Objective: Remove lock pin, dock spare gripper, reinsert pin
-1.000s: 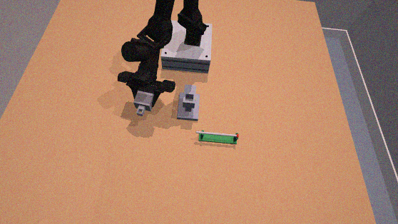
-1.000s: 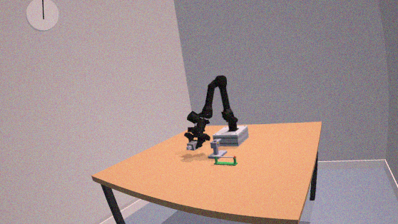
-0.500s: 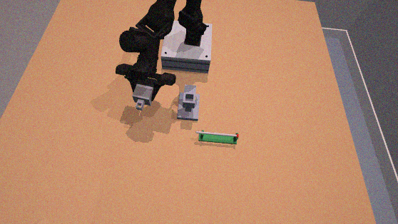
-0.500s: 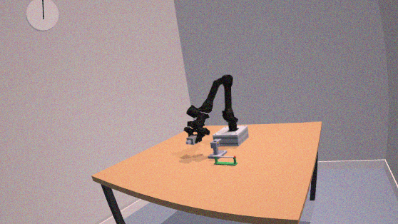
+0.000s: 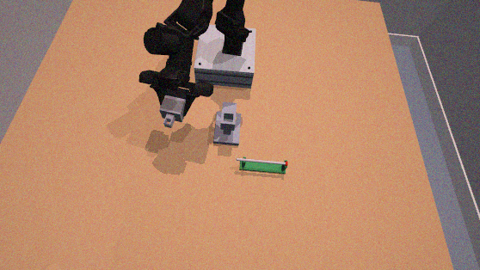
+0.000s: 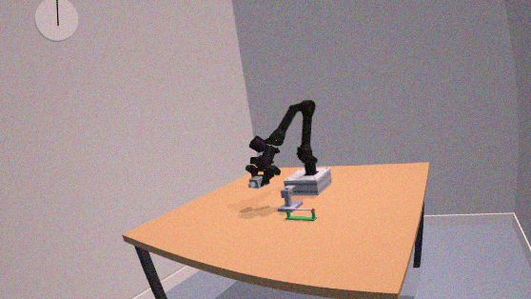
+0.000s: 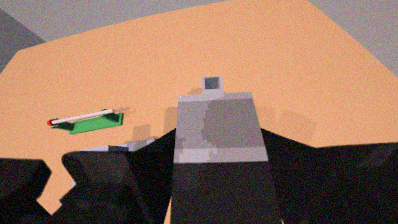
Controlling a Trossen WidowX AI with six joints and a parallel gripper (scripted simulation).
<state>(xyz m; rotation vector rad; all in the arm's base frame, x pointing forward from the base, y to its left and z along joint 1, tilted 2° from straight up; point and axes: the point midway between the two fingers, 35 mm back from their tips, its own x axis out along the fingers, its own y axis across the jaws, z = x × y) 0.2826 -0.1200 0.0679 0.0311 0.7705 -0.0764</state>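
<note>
The green mount lies 7 cm ahead of my gripper tip, 27 cm to the left of it and 9 cm below it. Round my gripper tip: spare gripper: 1 cm behind, 1 cm above.
</note>
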